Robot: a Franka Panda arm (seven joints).
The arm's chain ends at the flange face. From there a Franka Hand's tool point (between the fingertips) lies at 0.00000 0.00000 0.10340 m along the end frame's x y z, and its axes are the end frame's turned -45 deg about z.
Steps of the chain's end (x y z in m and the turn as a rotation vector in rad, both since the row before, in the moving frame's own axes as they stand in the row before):
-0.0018, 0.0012, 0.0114, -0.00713, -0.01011, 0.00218
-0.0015, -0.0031, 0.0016, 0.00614, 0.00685, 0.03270
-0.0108, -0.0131, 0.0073, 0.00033, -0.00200, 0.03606
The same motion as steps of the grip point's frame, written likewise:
-0.0034, -0.0006, 0.0114, 0.00211, -0.01219, 0.00218
0.0021, -0.0032, 0.0016, -0.00050, 0.00919, 0.03270
0.0015, -0.0171, 0.0073, 0.00165, -0.00118, 0.03606

